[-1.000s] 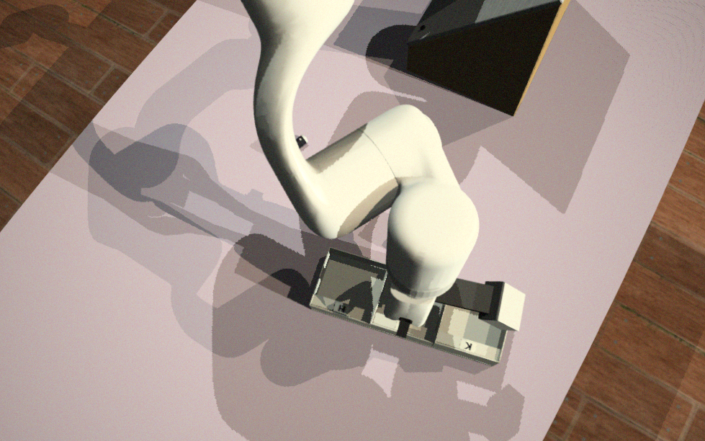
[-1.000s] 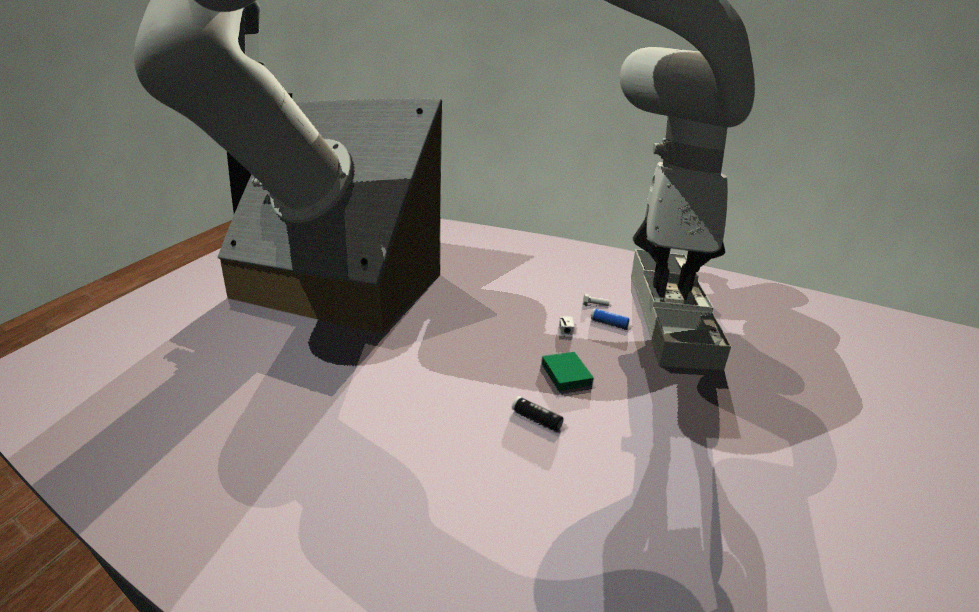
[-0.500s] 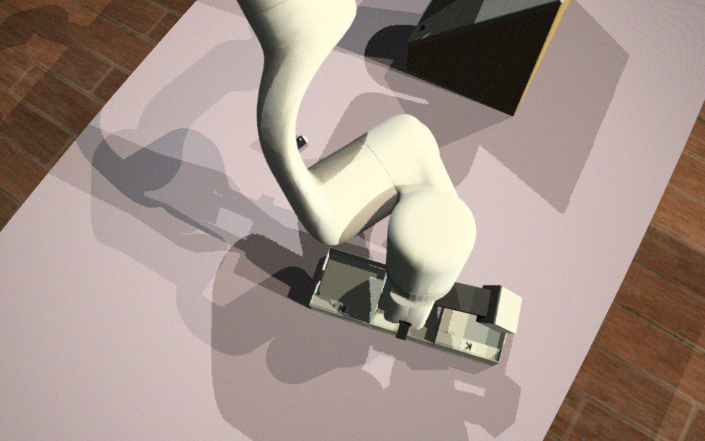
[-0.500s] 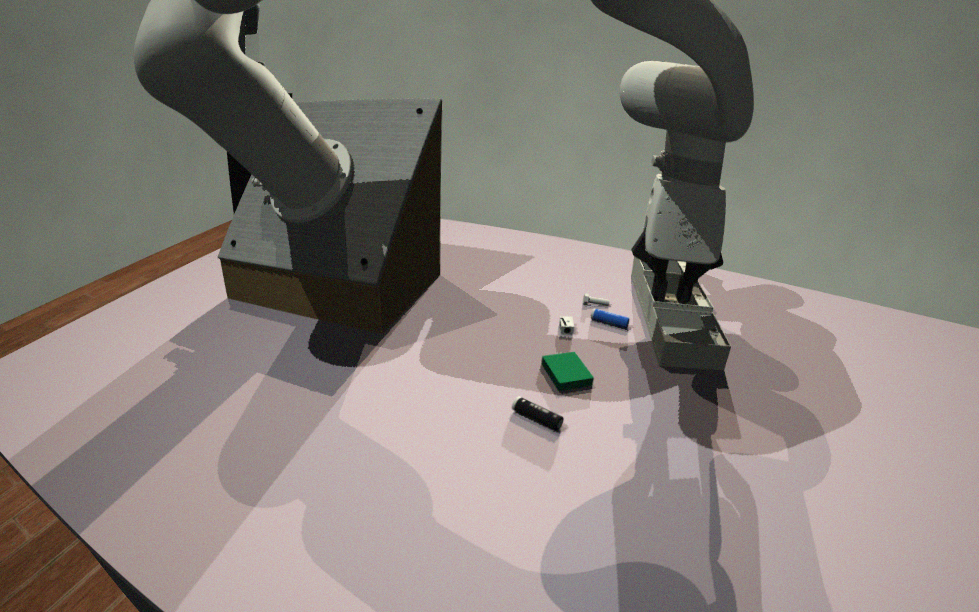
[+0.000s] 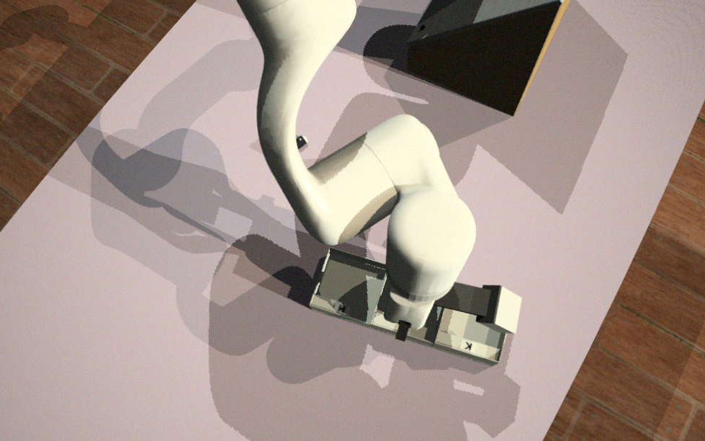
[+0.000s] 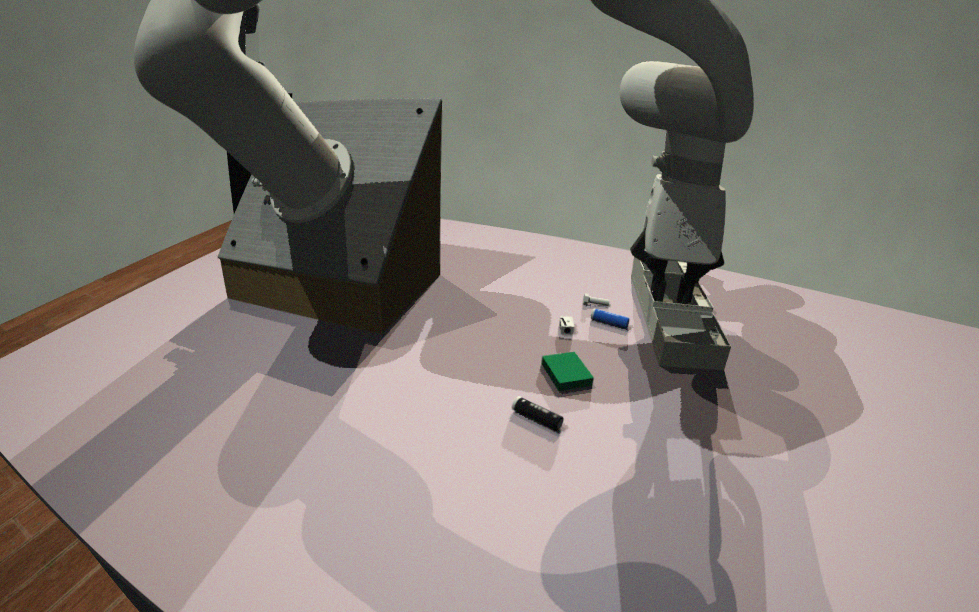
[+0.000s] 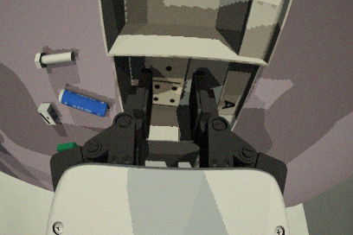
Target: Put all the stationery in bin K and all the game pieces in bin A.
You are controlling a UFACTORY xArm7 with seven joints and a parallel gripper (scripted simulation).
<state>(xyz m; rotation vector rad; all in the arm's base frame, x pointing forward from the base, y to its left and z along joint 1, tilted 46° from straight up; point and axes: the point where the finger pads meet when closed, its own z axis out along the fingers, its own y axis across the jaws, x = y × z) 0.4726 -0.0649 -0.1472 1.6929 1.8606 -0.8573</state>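
The three-part bin row lies 1 cm below my hand and 1 cm ahead of it. Also, from my hand: domino: 3 cm below; blue battery: 8 cm behind, 4 cm to the right, 3 cm below; bolt: 11 cm behind, 3 cm below.
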